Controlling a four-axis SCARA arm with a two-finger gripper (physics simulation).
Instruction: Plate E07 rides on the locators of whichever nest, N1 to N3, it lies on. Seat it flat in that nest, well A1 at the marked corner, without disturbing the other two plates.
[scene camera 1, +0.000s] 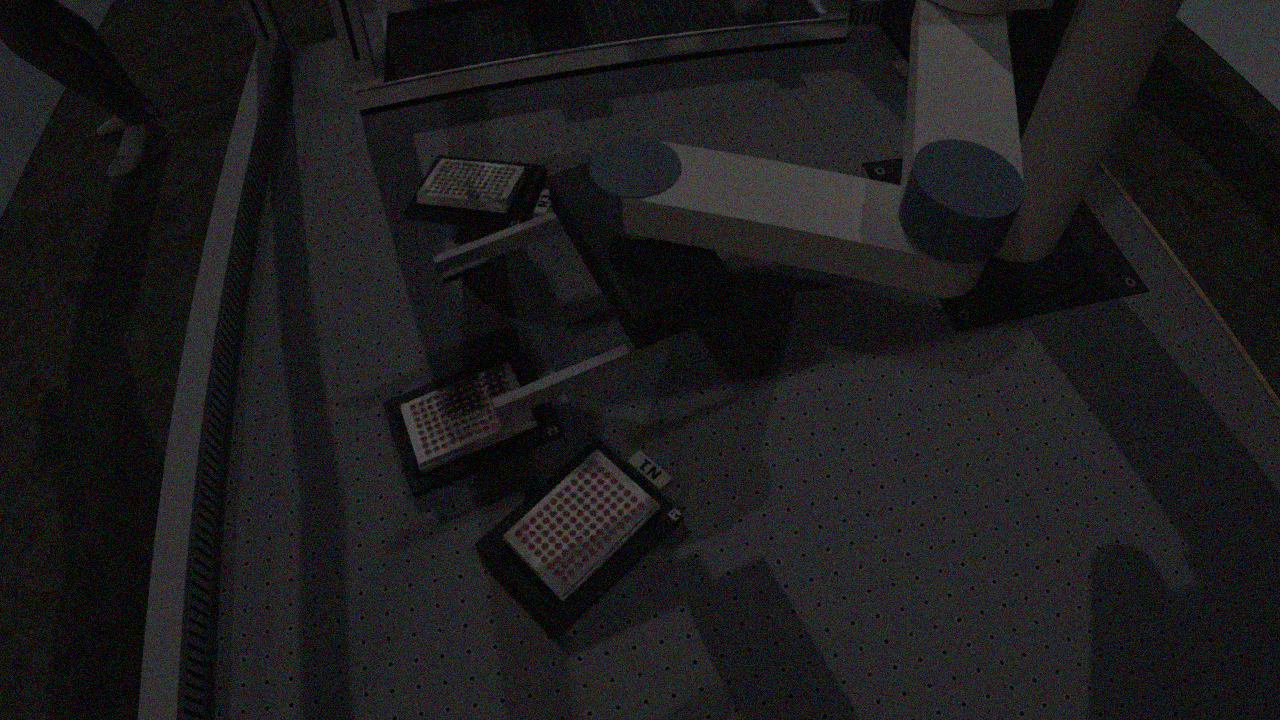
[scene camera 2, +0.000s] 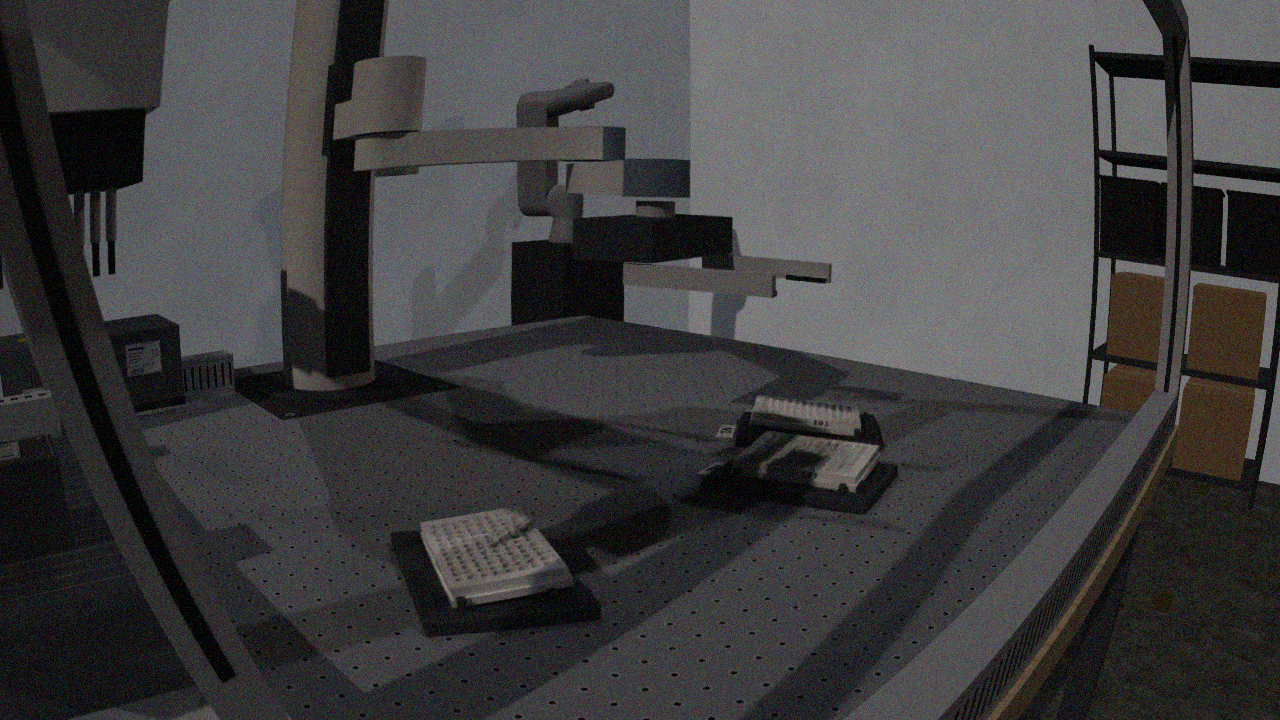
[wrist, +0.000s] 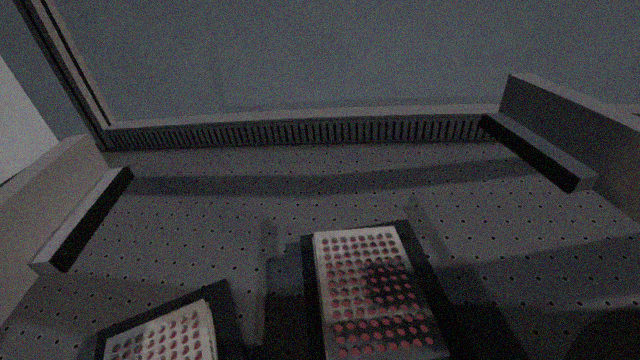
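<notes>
Plate text is unreadable, so I cannot tell which plate is E07 or which corner is A1. A plate (scene camera 1: 581, 522) (scene camera 2: 805, 416) (wrist: 160, 335) lies on nest N1 (scene camera 1: 554, 617) (wrist: 223, 302), beside its tag (scene camera 1: 648, 468). A partly shadowed plate (scene camera 1: 447, 420) (scene camera 2: 827, 461) (wrist: 350, 280) lies on the middle nest (scene camera 1: 438, 476) (scene camera 2: 872, 497) (wrist: 431, 270). A third plate (scene camera 1: 471, 183) (scene camera 2: 492, 550) lies on another nest (scene camera 1: 528, 192) (scene camera 2: 501, 619); whether it is flat is unclear. My gripper (scene camera 1: 469, 333) (scene camera 2: 802, 278) (wrist: 306, 123) is open and empty, well above the table.
My arm (scene camera 1: 760, 197) (scene camera 2: 483, 145) reaches across the perforated table (scene camera 1: 895, 537) (scene camera 2: 698, 662). A slotted edge rail (scene camera 1: 214, 268) (scene camera 2: 1029, 546) (wrist: 300, 131) bounds one side. A separate unit with thin nozzles (scene camera 2: 98, 152) hangs at upper left in scene camera 2.
</notes>
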